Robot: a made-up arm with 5 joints.
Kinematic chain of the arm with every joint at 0, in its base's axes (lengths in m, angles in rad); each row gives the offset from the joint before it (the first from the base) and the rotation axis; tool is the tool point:
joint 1: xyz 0 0 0.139 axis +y
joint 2: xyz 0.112 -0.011 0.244 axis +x
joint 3: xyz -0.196 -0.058 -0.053 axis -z
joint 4: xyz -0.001 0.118 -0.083 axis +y
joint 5: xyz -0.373 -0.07 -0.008 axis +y
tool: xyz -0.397 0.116 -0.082
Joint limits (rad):
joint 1: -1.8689..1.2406
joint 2: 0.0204..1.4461
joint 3: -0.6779..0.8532
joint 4: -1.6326..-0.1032
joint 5: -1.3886..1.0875
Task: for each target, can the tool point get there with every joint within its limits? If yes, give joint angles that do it. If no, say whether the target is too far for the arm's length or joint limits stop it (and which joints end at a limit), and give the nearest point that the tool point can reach.
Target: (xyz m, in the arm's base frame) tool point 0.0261 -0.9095 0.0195
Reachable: no: joint limits stop it (at a limit: joint 2, joint 3, joint 4, joint 5) | nearest point 0.0856 -0.2784 -0.2531 | short by 0.690 m
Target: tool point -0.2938 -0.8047 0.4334
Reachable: no: joint limits stop it (at a limit: joint 2, joint 3) | nearest point -0.5298 -0.3900 0.6699 | short by 0.533 m
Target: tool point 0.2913 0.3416 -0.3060
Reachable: yes | joints -1.0784 0.3799 -0.2789 -0.7891 -0.8987
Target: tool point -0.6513 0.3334 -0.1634
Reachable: yes | joints 0.0243 0.3093 0.0896 -0.8894 0.5499
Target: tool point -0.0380 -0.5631 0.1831
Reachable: no: joint limits stop it (at a limit: joint 1, joint 2, joint 3, joint 4, joint 5) | nearest point 0.1298 -0.2784 0.5188 | short by 0.471 m
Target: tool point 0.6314 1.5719 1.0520
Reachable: no: too far | nearest point 0.3500 0.7893 0.6451 | short by 0.926 m
